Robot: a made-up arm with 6 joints.
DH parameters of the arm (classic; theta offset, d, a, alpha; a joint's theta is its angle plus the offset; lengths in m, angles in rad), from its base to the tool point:
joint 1: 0 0.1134 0 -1.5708
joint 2: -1.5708 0 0.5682 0
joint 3: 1.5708 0.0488 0 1.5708
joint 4: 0 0.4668 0 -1.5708
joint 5: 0 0 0 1.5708
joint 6: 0 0.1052 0 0
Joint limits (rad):
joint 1: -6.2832..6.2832
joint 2: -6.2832..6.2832
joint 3: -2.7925..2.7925
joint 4: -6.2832..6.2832
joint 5: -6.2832..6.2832
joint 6: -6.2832..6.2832
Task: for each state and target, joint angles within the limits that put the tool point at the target. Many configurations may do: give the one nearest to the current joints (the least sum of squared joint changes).
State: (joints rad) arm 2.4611 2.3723 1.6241 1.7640 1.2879 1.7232
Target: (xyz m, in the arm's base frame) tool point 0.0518 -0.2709 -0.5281
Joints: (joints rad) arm 2.3277 2.6905 1.7873 1.7198 1.2766 1.7232
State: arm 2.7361 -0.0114 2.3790 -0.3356 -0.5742 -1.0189
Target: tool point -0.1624 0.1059 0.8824
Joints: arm 2.2573 -0.5417 1.6905 -0.1556 -0.6361 -1.0189
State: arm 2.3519 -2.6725 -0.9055 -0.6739 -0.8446 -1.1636
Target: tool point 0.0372 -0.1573 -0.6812
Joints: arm 2.4579 -2.2676 -1.3556 -0.5948 -1.0017 -1.1636
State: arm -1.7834 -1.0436 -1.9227 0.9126 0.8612 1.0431
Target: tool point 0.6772 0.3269 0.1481
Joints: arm -2.5343 -0.7332 -1.7511 0.9433 0.9483 1.0431
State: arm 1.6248 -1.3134 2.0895 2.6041 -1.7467 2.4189
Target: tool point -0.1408 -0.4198 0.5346
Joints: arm 1.2445 -1.6017 1.6800 2.6370 -1.7580 2.4189
